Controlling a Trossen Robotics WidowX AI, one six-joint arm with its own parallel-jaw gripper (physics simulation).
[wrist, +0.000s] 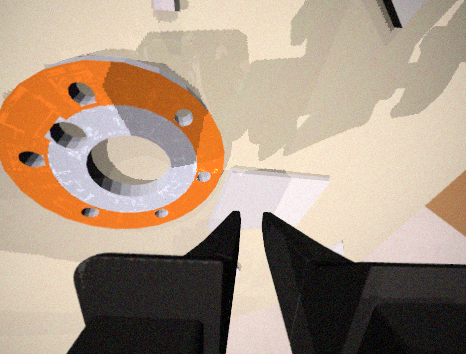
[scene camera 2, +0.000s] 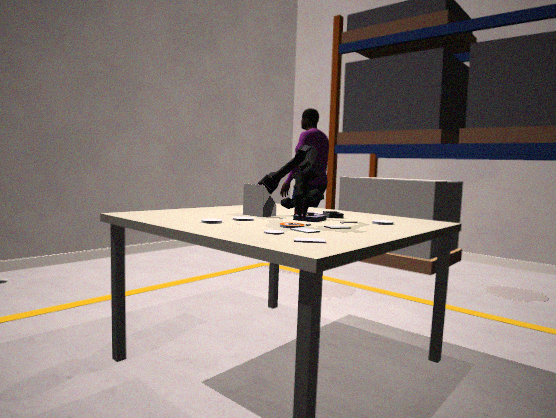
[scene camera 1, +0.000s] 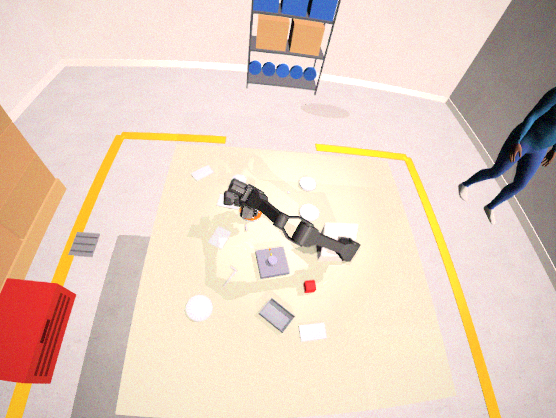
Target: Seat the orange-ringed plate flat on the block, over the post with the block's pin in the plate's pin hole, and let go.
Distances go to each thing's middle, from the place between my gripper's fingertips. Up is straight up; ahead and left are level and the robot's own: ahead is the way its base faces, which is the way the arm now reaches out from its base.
Right now my hand is 60 mm past the orange-ringed plate (wrist: 56, 170), 10 mm to the right of it and 40 mm above it. Round my hand: grey block (scene camera 1: 276, 264): 180 mm behind, 260 mm to the left, 30 mm below.
